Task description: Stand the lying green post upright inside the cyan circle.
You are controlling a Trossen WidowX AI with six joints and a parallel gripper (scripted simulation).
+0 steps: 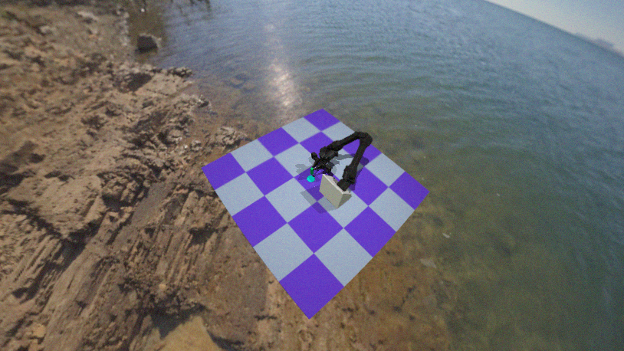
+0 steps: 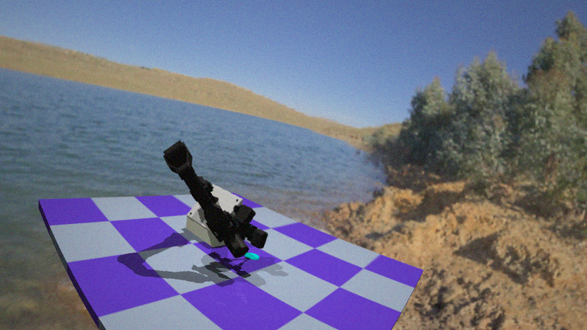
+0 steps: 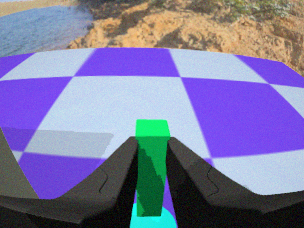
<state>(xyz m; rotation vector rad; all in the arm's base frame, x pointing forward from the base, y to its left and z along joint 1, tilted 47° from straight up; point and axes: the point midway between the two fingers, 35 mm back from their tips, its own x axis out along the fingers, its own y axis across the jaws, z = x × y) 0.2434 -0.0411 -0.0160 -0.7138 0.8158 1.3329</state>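
The cyan circle lies 110 mm below my gripper tip. From my gripper tip the other things lie so: green post (20 mm below).
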